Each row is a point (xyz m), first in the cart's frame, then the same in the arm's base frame.
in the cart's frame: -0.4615 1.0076 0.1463
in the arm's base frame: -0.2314 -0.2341 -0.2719
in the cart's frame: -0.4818 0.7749 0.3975
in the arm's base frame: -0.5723 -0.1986 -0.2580
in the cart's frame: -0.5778 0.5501 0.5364
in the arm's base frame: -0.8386 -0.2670 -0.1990
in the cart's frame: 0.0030 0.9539 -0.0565
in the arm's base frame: -0.0399 0.1473 0.0067
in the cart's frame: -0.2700 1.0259 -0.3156
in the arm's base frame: 0.1512 -0.1825 0.0463
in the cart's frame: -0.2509 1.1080 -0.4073
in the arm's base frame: 0.2758 -0.1845 0.0462
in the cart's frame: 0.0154 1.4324 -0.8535
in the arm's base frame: 0.8615 -0.0343 0.1441
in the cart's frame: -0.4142 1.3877 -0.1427
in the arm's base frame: 0.2389 -0.2438 -0.3661
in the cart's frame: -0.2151 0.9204 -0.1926
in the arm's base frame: 0.0008 -0.1026 0.0626
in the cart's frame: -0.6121 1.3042 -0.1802
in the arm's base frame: 0.1779 -0.4497 -0.3288
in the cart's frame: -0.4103 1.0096 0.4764
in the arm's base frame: -0.4632 -0.0903 -0.4648
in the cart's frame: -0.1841 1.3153 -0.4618
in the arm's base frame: 0.4637 -0.1210 -0.0589
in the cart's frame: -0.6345 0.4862 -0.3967
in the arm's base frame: -0.2071 -0.5939 0.4112
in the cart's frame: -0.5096 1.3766 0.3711
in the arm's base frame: -0.1607 -0.1882 -0.6984
